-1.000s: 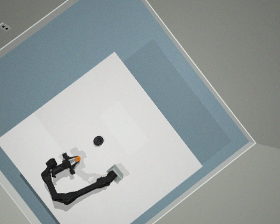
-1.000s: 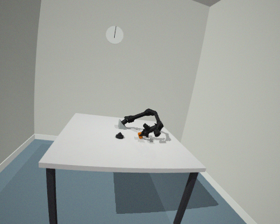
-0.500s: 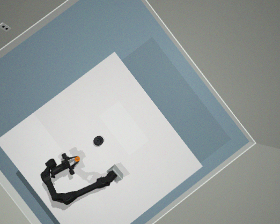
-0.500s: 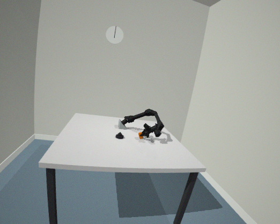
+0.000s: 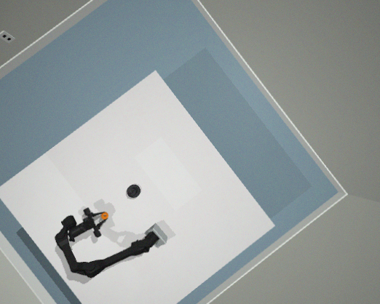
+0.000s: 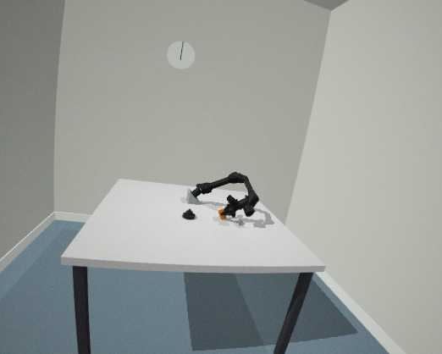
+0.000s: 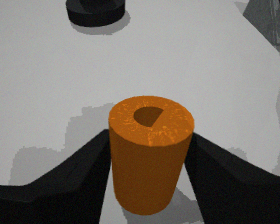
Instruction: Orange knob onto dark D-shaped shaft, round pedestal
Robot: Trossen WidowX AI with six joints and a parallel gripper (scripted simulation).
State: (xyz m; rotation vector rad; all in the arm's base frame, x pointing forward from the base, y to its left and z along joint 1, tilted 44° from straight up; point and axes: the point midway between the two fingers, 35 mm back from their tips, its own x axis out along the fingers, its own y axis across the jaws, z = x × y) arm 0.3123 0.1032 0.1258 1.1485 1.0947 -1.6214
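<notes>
My gripper tip is 10 mm to the right of the orange knob. Round my gripper tip: pedestal 220 mm to the right, 10 mm below, 10 mm behind.
</notes>
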